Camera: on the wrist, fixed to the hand. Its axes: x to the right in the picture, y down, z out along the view.
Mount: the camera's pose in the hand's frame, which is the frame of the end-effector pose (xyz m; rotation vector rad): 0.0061 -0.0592 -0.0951 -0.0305 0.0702 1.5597
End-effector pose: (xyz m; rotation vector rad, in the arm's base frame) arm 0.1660 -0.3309 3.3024 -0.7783 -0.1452 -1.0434
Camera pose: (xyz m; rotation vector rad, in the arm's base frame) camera 0.0975 -0.4119 3.2660 -0.6207 0.4927 0.4147
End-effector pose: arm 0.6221 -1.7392 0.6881 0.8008 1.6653 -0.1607
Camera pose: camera 0.5101 -1.7323 0.6896 1.8346 0.7083 0.9694
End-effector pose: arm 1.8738 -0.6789 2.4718 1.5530 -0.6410 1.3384
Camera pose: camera 1.8836 -0.5686 2.4535 -0.7500 1.9294 -2.2842
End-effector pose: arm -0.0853 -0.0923 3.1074 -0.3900 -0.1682 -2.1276
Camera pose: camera -0.1578 -0.0897 3.0218 -0.2858 0.1831 -0.5989
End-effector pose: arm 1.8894 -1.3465 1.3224 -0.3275 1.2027 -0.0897
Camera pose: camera 1.8097 -1.4233 1.3041 0.6461 1.2451 1.2667
